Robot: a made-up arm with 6 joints. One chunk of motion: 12 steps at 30 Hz.
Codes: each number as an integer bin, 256 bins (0 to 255) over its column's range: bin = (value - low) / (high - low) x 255, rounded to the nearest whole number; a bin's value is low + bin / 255 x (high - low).
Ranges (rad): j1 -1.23..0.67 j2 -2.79..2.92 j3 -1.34..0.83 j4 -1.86..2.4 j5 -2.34..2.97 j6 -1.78..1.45
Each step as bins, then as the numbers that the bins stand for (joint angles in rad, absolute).
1 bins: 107 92 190 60 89 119
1 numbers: -0.4327 -0.7299 0.2769 -0.8576 -0.4867 -0.2727
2 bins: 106 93 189 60 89 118
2 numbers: -0.4402 -0.7075 0.2684 -0.8576 -0.4867 -0.2853
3 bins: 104 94 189 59 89 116
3 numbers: -0.4551 -0.6851 0.2684 -0.8744 -0.4867 -0.3107
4 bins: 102 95 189 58 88 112
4 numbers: -0.4700 -0.6627 0.2684 -0.8911 -0.5075 -0.3613
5 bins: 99 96 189 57 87 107
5 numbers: -0.4924 -0.6404 0.2684 -0.9078 -0.5284 -0.4247
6 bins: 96 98 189 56 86 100
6 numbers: -0.5147 -0.5956 0.2684 -0.9245 -0.5492 -0.5133
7 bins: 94 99 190 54 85 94
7 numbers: -0.5296 -0.5732 0.2769 -0.9579 -0.5700 -0.5893
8 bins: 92 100 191 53 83 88
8 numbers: -0.5445 -0.5508 0.2854 -0.9746 -0.6116 -0.6653
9 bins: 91 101 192 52 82 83
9 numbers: -0.5520 -0.5284 0.2939 -0.9913 -0.6325 -0.7287
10 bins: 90 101 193 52 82 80
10 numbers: -0.5594 -0.5284 0.3024 -0.9913 -0.6325 -0.7667
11 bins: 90 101 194 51 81 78
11 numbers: -0.5594 -0.5284 0.3109 -1.0080 -0.6533 -0.7920
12 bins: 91 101 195 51 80 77
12 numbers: -0.5520 -0.5284 0.3194 -1.0080 -0.6741 -0.8047
